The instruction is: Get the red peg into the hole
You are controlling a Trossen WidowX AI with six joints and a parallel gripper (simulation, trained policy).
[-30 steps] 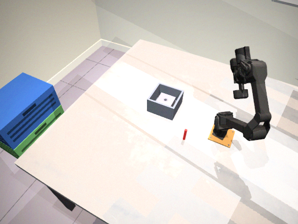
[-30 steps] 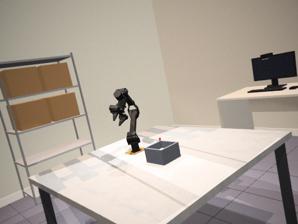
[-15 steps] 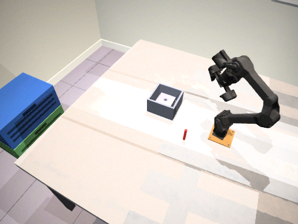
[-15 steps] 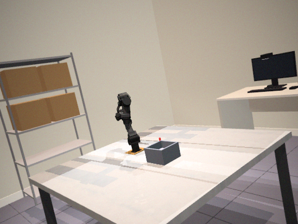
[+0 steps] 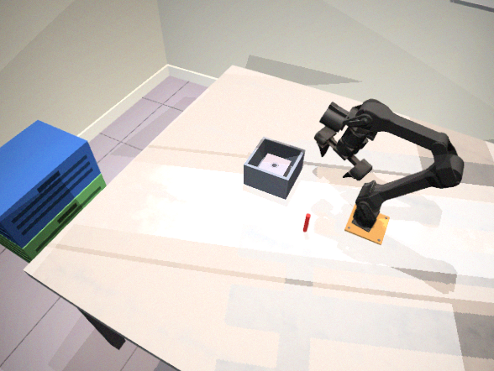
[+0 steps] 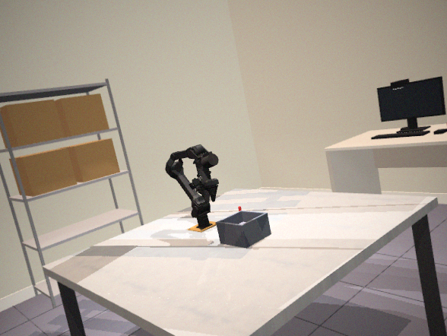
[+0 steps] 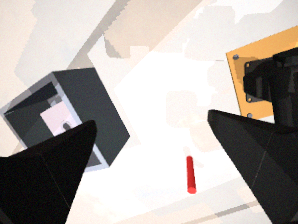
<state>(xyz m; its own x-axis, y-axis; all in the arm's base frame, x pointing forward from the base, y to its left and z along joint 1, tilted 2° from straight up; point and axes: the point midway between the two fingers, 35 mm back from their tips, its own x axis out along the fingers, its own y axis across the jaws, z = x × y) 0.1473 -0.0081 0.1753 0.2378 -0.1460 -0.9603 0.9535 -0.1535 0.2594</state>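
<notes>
The red peg is 1 cm behind my gripper tip, 16 cm to the left of it and 11 cm below it. Round my gripper tip: grey box (20 cm ahead, 3 cm to the left, 12 cm below); pale plate (20 cm ahead, 3 cm to the left, 10 cm below).
</notes>
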